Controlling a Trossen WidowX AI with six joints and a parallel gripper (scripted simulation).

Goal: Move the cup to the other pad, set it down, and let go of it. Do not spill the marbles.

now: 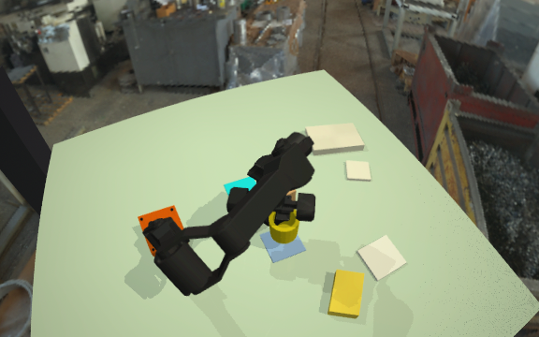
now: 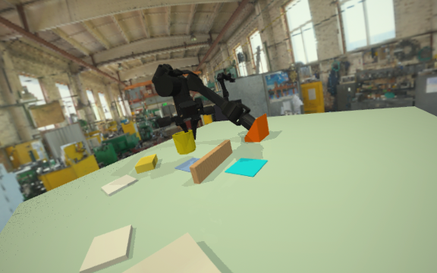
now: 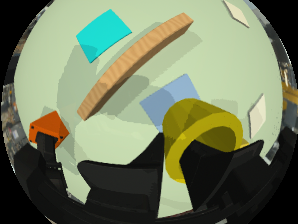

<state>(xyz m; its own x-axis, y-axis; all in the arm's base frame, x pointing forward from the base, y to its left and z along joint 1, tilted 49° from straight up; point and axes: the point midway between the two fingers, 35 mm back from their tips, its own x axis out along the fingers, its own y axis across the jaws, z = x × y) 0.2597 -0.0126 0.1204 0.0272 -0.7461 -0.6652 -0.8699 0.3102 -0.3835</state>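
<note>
The cyan pad lies 190 mm to the left of my gripper tip, 90 mm below it and 10 mm behind it. Also, from my gripper tip: light blue pad 90 mm below, 20 mm ahead, 10 mm to the right; then yellow cup 20 mm to the right, 20 mm ahead; then wooden bar 90 mm to the left, 70 mm below, 10 mm ahead.
</note>
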